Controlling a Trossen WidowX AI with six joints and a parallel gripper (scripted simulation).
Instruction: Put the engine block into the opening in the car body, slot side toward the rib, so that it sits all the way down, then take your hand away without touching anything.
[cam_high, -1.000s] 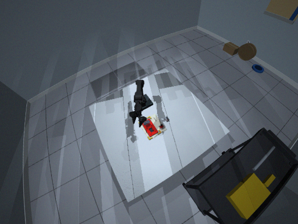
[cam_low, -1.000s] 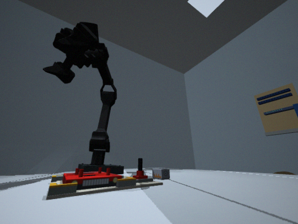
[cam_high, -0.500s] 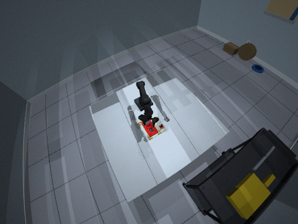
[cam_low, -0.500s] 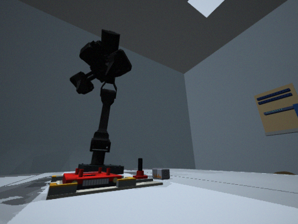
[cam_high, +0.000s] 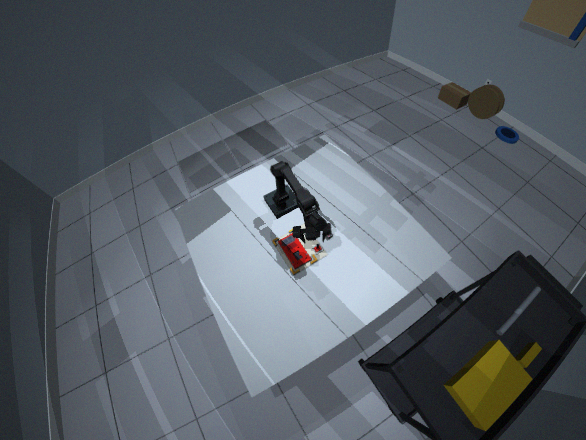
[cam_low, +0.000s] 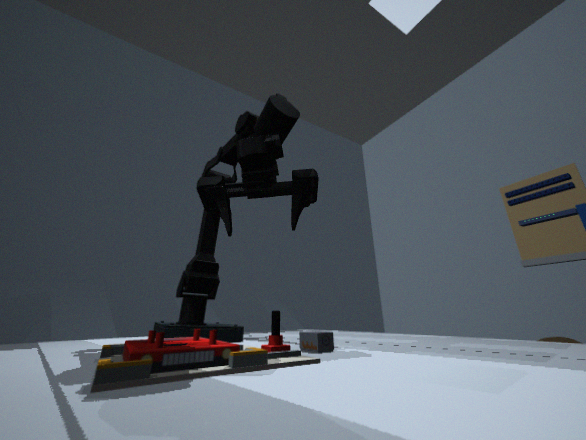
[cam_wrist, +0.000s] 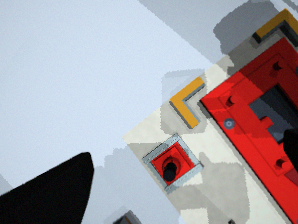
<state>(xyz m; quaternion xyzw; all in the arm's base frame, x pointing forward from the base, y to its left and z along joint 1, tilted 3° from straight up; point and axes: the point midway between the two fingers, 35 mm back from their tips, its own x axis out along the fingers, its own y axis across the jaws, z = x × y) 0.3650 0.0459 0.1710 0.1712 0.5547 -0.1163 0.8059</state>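
My gripper tip is 160 mm above the engine block, 130 mm to the right of it and 90 mm past it. From my gripper tip the other things lie so: black upright post: 130 mm below, 30 mm to the left, 20 mm behind.
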